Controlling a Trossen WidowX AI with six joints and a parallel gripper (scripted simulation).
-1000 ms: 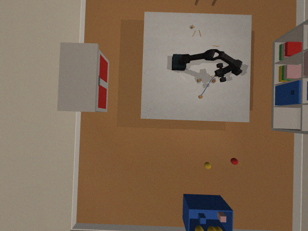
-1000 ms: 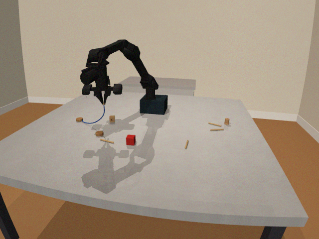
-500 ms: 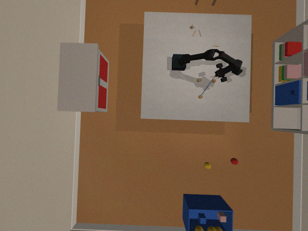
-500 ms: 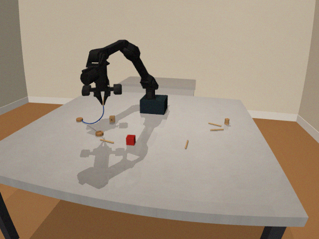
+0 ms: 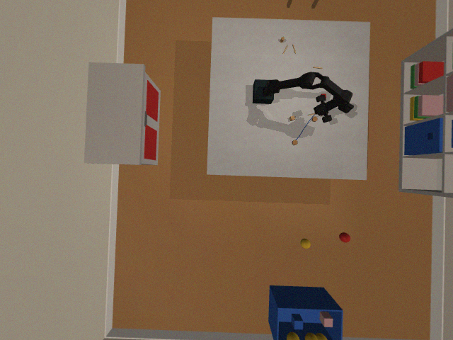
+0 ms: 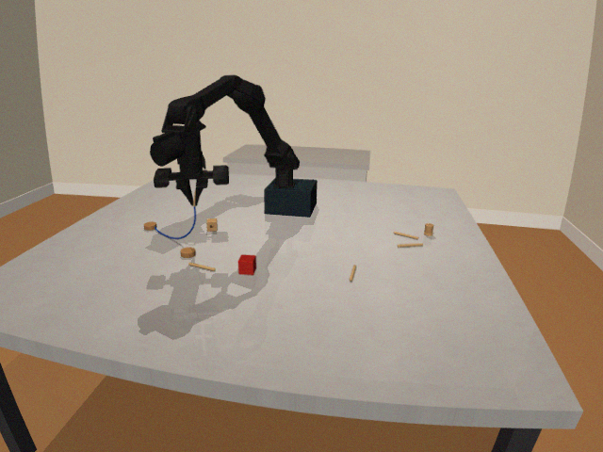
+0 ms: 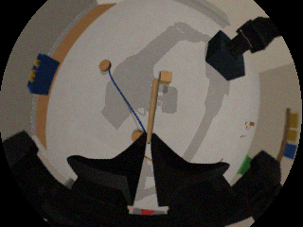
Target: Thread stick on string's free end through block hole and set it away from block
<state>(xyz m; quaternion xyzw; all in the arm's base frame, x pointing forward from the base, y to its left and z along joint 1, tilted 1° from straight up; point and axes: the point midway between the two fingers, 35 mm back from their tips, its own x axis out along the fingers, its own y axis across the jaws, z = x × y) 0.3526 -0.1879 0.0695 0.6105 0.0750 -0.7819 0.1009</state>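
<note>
Right now my gripper tip is 130 mm past the wooden block and 100 mm above it. The rest, counted from my gripper tip: small wooden cylinder 650 mm to the left, 180 mm behind, 100 mm below; then red cube 160 mm to the left, 120 mm ahead, 100 mm below.
</note>
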